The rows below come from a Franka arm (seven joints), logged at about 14 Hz.
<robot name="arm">
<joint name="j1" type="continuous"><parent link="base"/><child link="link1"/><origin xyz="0.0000 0.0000 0.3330" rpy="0.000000 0.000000 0.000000"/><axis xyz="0 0 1"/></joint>
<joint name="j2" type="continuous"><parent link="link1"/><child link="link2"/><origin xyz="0.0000 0.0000 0.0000" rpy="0.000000 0.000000 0.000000"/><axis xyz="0 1 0"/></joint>
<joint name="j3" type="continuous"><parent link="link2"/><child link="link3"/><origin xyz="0.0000 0.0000 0.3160" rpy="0.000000 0.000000 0.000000"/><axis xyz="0 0 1"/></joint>
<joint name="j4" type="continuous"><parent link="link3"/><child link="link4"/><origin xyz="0.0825 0.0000 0.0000" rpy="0.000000 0.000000 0.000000"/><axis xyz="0 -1 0"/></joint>
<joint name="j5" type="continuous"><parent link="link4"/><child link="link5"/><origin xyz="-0.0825 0.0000 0.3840" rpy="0.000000 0.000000 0.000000"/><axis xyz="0 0 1"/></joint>
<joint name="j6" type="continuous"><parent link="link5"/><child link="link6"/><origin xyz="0.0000 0.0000 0.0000" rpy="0.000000 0.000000 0.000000"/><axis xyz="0 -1 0"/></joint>
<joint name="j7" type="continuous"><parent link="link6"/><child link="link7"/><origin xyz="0.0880 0.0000 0.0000" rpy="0.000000 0.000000 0.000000"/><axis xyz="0 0 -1"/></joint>
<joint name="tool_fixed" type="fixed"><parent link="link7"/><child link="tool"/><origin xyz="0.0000 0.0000 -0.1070" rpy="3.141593 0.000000 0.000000"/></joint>
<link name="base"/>
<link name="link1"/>
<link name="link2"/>
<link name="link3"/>
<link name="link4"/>
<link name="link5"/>
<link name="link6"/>
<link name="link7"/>
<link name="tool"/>
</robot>
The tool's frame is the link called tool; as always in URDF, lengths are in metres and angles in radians. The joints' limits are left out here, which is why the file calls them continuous.
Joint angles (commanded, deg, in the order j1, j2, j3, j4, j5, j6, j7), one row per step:
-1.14 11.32 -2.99 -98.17 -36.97 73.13 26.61
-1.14 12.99 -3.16 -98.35 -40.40 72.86 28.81
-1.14 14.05 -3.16 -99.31 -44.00 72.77 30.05
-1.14 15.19 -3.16 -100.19 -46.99 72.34 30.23
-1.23 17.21 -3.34 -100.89 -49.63 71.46 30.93
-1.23 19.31 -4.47 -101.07 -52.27 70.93 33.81
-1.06 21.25 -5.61 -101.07 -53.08 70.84 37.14
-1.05 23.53 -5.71 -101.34 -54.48 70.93 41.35
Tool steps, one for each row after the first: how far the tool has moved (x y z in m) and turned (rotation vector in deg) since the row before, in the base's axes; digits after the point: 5 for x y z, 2 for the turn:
0.00333 -0.00769 -0.01252 -4.51 1.07 -0.43
0.00050 -0.00599 -0.01171 -3.98 1.59 0.64
-0.00026 -0.00489 -0.01238 -2.84 2.42 0.85
-0.00043 -0.00683 -0.01946 -2.99 3.04 0.03
-0.00025 -0.01391 -0.01596 -4.59 0.86 -1.16
-0.00034 -0.00942 -0.01617 -3.25 -0.24 -1.53
0.00132 -0.00263 -0.02128 -3.88 -0.32 -0.34

